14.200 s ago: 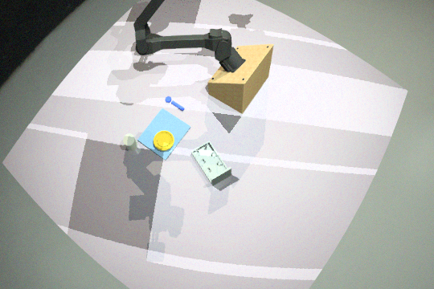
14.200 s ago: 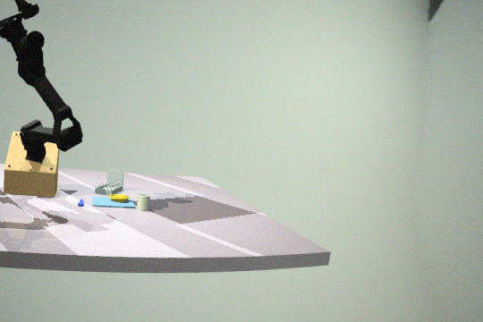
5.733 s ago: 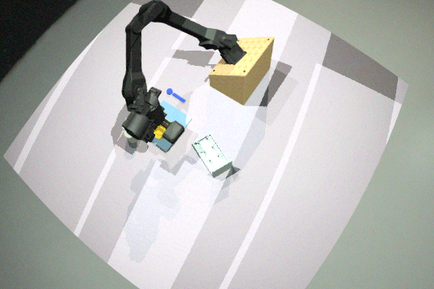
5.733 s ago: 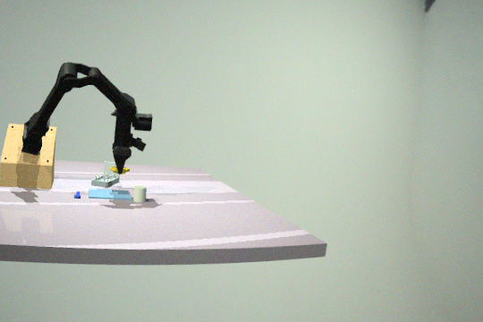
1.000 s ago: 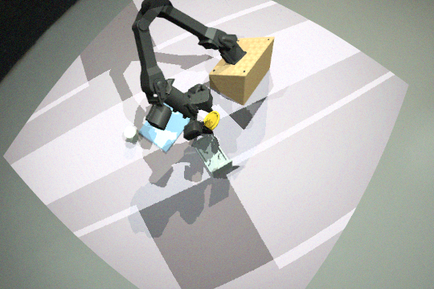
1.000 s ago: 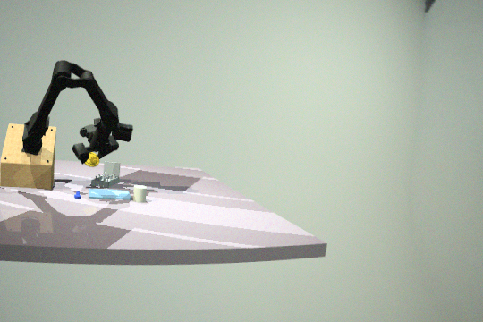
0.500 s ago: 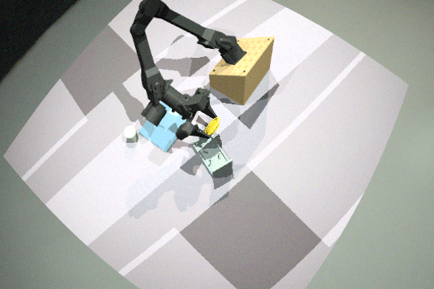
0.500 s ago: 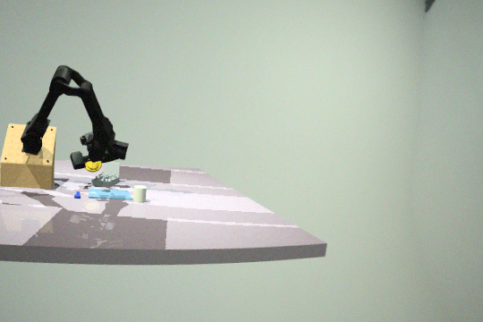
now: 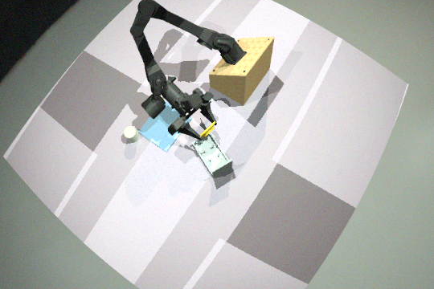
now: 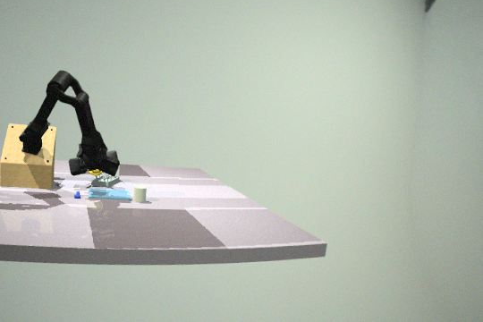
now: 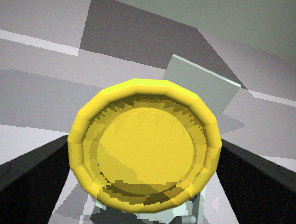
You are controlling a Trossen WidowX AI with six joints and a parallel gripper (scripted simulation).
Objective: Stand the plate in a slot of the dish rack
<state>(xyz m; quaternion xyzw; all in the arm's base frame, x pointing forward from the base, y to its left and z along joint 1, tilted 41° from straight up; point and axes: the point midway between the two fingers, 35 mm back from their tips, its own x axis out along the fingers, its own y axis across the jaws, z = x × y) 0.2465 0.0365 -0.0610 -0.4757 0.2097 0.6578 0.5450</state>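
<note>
The dish rack is 50 mm below my gripper tip, 40 mm to the left of it and 40 mm ahead of it. Round my gripper tip: light blue mat 150 mm to the right, 70 mm below, 70 mm ahead; blue spoon 220 mm to the right, 70 mm below, 40 mm behind; yellow plate 10 mm to the right.
</note>
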